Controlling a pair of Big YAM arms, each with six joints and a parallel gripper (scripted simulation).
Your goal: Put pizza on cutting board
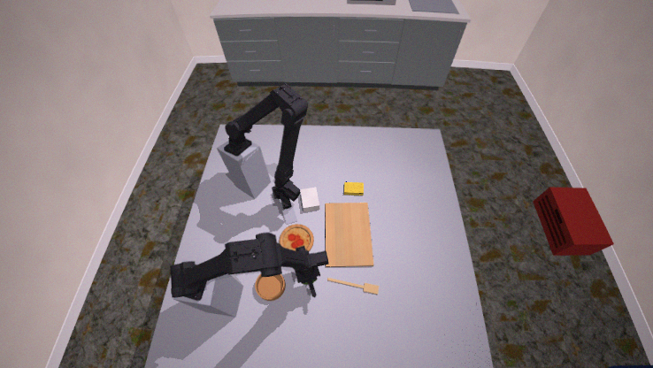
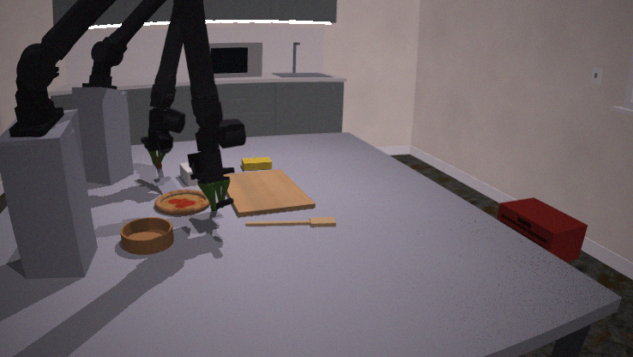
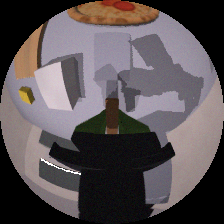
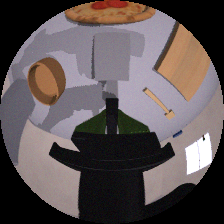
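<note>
Right now the black-handled turner is 10 mm to the left of my right hand and 10 mm below it. Also, from my right hand: wooden spatula (230 mm ahead, 20 mm to the left, 80 mm below); then pizza (100 mm behind, 230 mm to the left, 70 mm below); then wooden bowl (190 mm behind, 20 mm to the right, 70 mm below).
</note>
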